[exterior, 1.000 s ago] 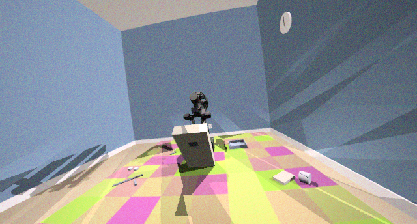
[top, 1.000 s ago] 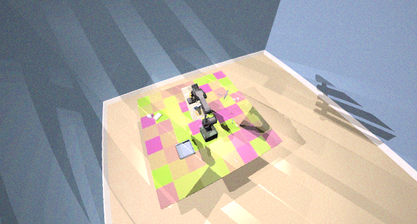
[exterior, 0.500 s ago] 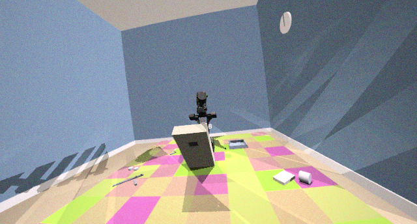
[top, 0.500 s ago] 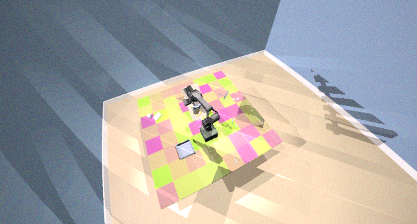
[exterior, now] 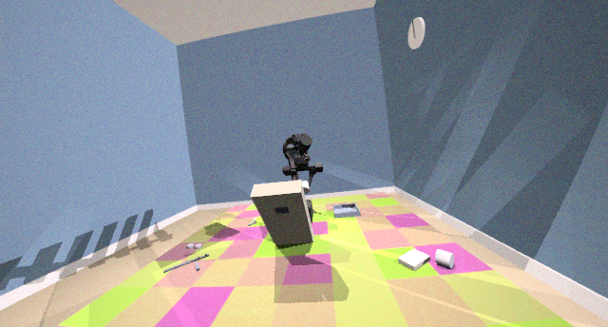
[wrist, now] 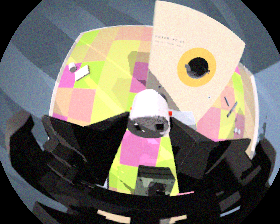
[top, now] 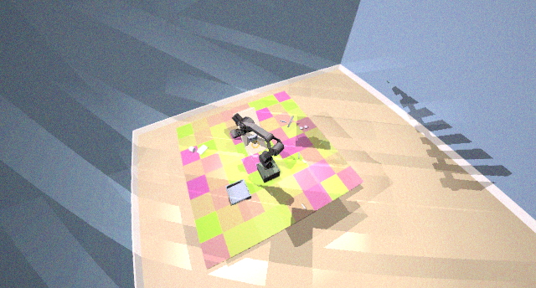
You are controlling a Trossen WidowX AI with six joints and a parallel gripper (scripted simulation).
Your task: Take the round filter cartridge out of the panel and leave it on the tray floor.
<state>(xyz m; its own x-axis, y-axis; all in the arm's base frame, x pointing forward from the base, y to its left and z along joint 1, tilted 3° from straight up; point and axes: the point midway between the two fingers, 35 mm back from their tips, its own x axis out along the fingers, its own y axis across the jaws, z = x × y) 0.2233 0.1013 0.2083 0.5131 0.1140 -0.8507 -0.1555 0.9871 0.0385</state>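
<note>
Now: the grey tray 350 mm behind my gripper tip, 250 mm below it and 160 mm to the left of it. Round my gripper tip: service panel 110 mm below, 80 mm ahead, 70 mm to the right; then round cartridge right at my gripper tip; then beige block 390 mm to the left, 250 mm below, 140 mm ahead.
</note>
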